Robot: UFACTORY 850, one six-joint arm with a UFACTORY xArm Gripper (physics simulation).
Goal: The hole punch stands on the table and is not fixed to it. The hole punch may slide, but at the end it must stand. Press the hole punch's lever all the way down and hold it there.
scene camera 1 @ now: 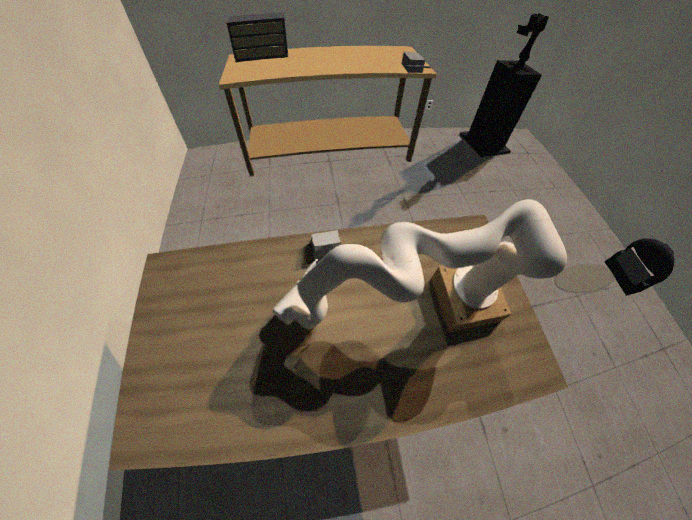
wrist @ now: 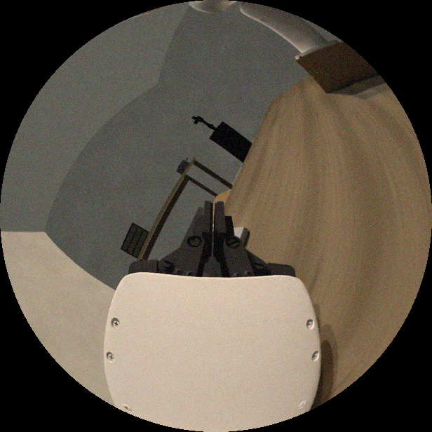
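Observation:
The hole punch (scene camera 1: 325, 243) (wrist: 242, 234) stands near the far edge of the wooden table (scene camera 1: 184, 335) (wrist: 325, 200). In the scene view its light grey top and a darker side show, and the white arm covers its near part. In the wrist view a small light grey part shows behind the right finger. My gripper (wrist: 212, 213) is shut and empty, its dark fingers side by side. In the scene view the arm hides it. Whether the fingertips touch the hole punch, and how far down its lever is, I cannot tell.
The arm's base stands on a wooden block (scene camera 1: 475, 319) (wrist: 345, 67) at the right of the table. A pale wall (scene camera 1: 67, 167) rises at the left. Beyond the table stand a bench (scene camera 1: 335, 62) and a black pedestal (scene camera 1: 500, 103) (wrist: 231, 140).

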